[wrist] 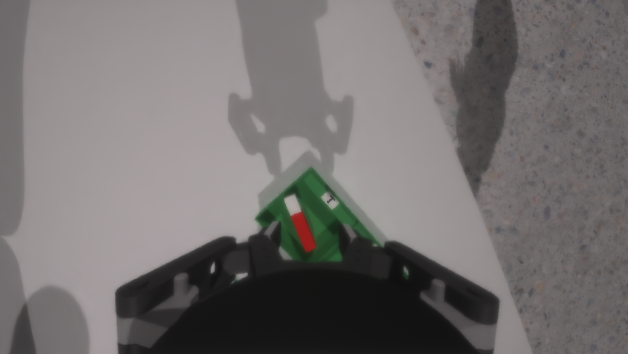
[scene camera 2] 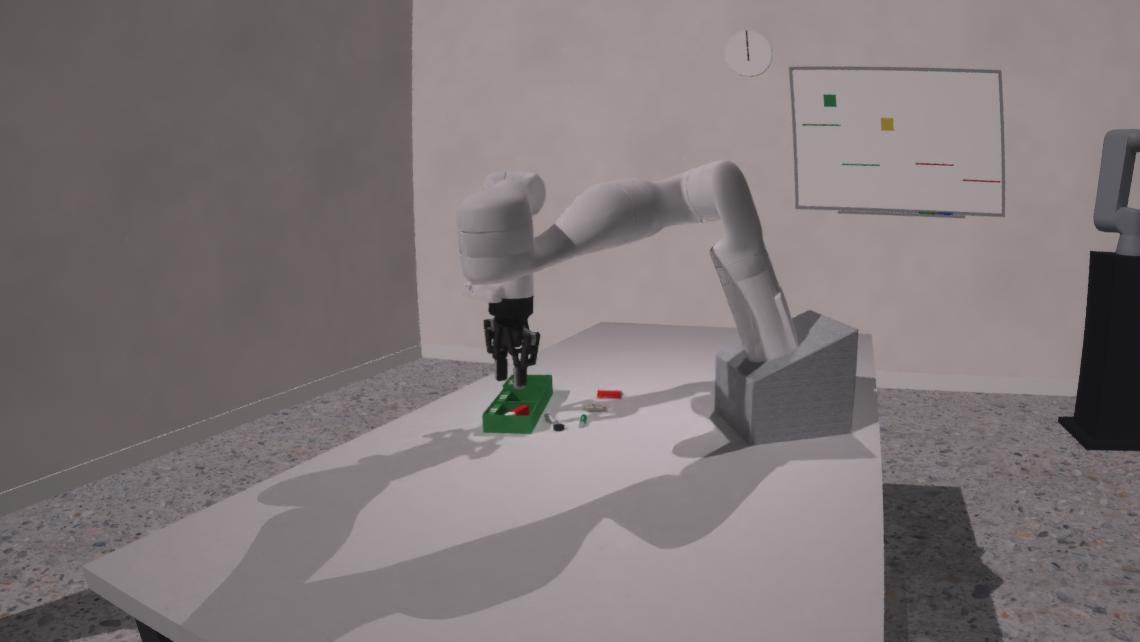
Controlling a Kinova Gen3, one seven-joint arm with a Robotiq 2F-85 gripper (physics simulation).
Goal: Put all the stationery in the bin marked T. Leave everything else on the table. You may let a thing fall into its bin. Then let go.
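Frame: origin at the arm's base, x back, y right, z up, level; metres.
Seen in the pictures: gripper, fingertip midpoint: (wrist: 310, 233) (scene camera 2: 510, 384); arm's base at its link origin: (scene camera 2: 772, 349).
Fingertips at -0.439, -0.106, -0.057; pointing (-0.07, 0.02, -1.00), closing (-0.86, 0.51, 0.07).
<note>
Pixels of each thing's middle, then the offset from my fingertips to it, as dx, dy, dz. Level surfaces: height alone.
- white stick-shaped piece at the middle of its body: (wrist: 300, 221) (scene camera 2: 516, 416) +0.009, +0.000, -0.058
- green divided bin at the middle of its body: (wrist: 354, 267) (scene camera 2: 520, 401) -0.021, +0.083, -0.057
- T label at the middle of its body: (wrist: 330, 200) -0.034, -0.006, -0.048
- red cylinder at the middle of its body: (scene camera 2: 610, 394) +0.113, +0.215, -0.069
- small pale item at the middle of its body: (scene camera 2: 595, 407) +0.109, +0.132, -0.073
- small green item at the middle of its body: (scene camera 2: 583, 420) +0.115, +0.046, -0.071
- thin grey item with a black end, body centre: (scene camera 2: 558, 427) +0.086, +0.003, -0.072
- white table at its surface level: dz -0.076
A red and white stick-shaped piece (scene camera 2: 520, 410) (wrist: 303, 231), perhaps an eraser or marker, lies inside the compartment marked T of the green divided bin (scene camera 2: 508, 425) (wrist: 311, 175). The T label (wrist: 329, 200) is on that compartment's side. My gripper (scene camera 2: 511, 381) (wrist: 310, 233) is open and empty, above the bin. On the table, right of the bin in the scene view, lie a red cylinder (scene camera 2: 609, 393), a small pale item (scene camera 2: 594, 407), a small green item (scene camera 2: 583, 419) and a thin grey item with a black end (scene camera 2: 557, 426). They are too small to identify surely.
The grey robot base block (scene camera 2: 802, 398) stands on the white table (scene camera 2: 558, 510) to the right of the small items. The table's edge runs beyond the bin, with speckled floor (wrist: 565, 175) past it. Arm shadows fall across the table.
</note>
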